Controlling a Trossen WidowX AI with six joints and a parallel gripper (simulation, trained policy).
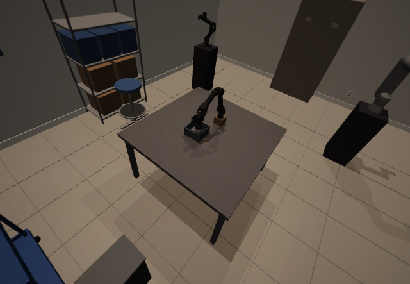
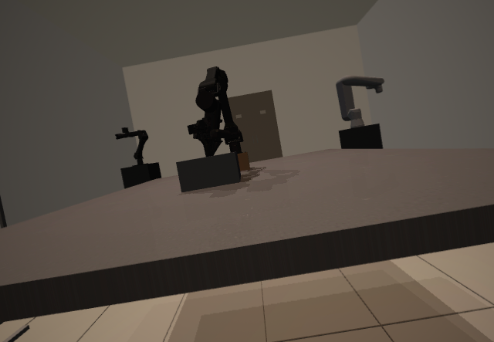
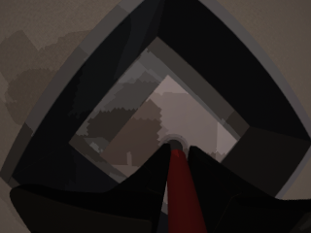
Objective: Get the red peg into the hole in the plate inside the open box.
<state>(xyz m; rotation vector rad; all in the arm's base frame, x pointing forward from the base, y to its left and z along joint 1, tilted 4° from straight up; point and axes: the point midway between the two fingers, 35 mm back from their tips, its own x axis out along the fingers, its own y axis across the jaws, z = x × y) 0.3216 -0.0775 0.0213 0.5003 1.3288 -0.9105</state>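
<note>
Now: the red peg 3 cm above my gripper tip and 1 cm to the left of it. The rest, counted from my gripper tip: dark box 6 cm below, 1 cm to the left, 1 cm behind; then pale square plate 4 cm below, 1 cm to the left, 1 cm behind.
</note>
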